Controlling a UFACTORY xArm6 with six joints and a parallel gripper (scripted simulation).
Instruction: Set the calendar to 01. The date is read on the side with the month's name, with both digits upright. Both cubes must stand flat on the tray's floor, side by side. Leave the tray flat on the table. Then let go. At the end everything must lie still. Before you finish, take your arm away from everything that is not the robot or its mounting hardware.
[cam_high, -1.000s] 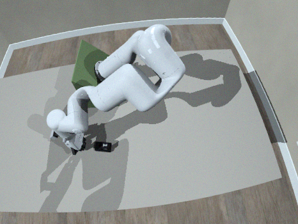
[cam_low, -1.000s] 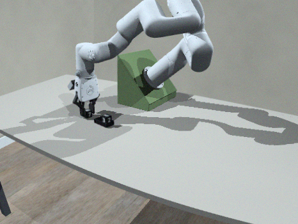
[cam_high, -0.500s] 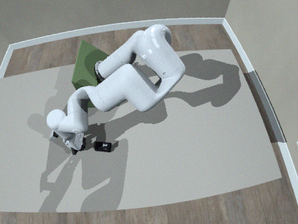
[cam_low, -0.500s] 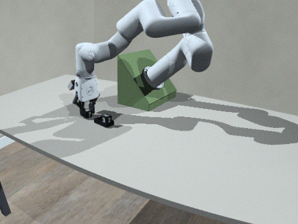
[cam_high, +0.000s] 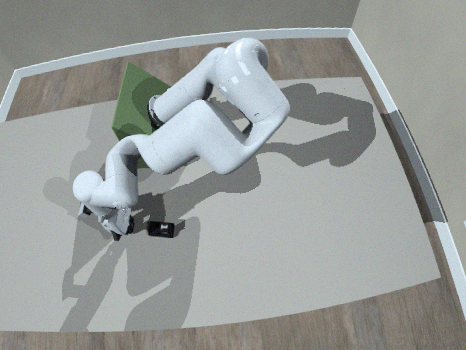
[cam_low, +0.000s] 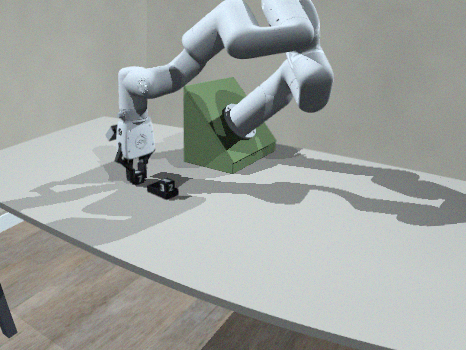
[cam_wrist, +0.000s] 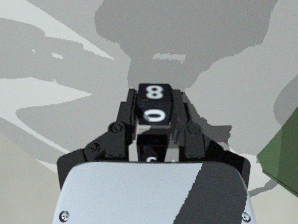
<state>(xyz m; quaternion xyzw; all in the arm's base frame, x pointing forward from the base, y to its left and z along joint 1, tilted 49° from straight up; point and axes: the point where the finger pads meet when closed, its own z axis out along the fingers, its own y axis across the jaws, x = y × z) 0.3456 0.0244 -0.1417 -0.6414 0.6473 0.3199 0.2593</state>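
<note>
The black cube lies 1 cm below my hand. The rest, counted from my hand: black tray 11 cm to the left, 2 cm below.
</note>
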